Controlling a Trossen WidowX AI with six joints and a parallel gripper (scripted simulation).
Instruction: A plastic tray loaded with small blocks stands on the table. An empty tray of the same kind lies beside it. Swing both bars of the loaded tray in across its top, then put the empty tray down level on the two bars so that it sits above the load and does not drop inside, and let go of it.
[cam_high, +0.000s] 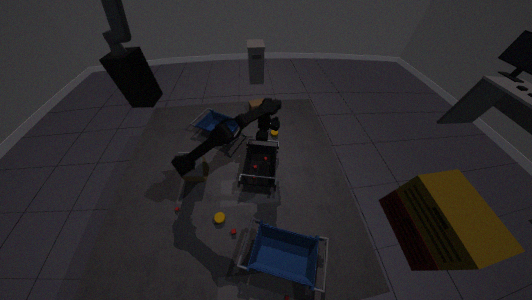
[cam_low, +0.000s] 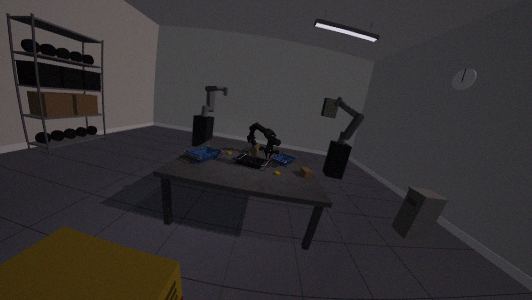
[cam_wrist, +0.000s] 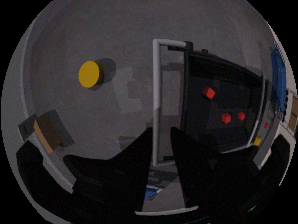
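Right now the blue tray is 300 mm behind my gripper tip, 150 mm to the left of it and 50 mm below it. Also, from my gripper tip: brown box (390 mm to the left, 70 mm below, 50 mm behind).
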